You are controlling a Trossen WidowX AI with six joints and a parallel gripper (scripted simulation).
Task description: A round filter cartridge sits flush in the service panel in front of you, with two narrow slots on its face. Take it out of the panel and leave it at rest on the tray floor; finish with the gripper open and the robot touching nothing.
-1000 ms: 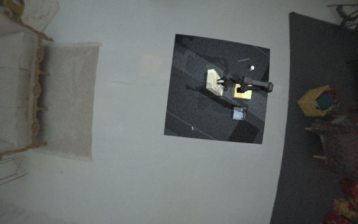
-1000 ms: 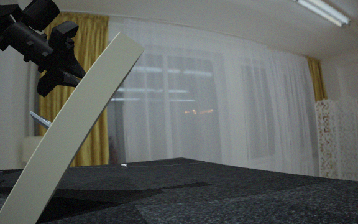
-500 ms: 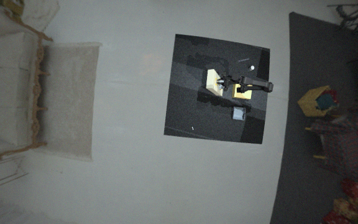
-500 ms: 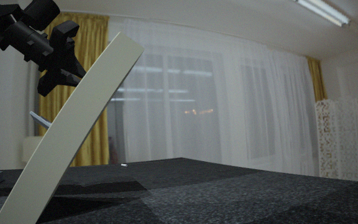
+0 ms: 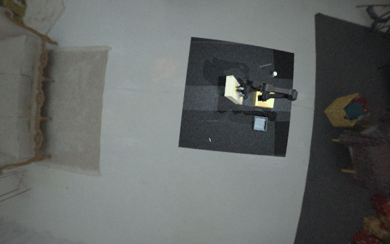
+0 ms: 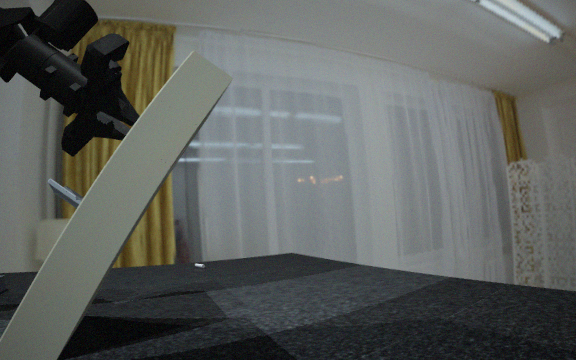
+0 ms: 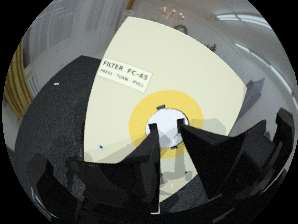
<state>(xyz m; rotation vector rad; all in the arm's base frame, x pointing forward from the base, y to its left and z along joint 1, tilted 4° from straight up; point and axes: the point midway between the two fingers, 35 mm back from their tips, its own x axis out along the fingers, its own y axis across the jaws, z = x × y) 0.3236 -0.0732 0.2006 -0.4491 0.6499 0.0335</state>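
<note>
The white filter cartridge is 20 mm ahead of my gripper tip and 10 mm below it. Also, from my gripper tip: cream service panel: 30 mm behind, 10 mm to the left, 90 mm below; pale blue tray: 350 mm behind, 350 mm to the left, 250 mm below.
</note>
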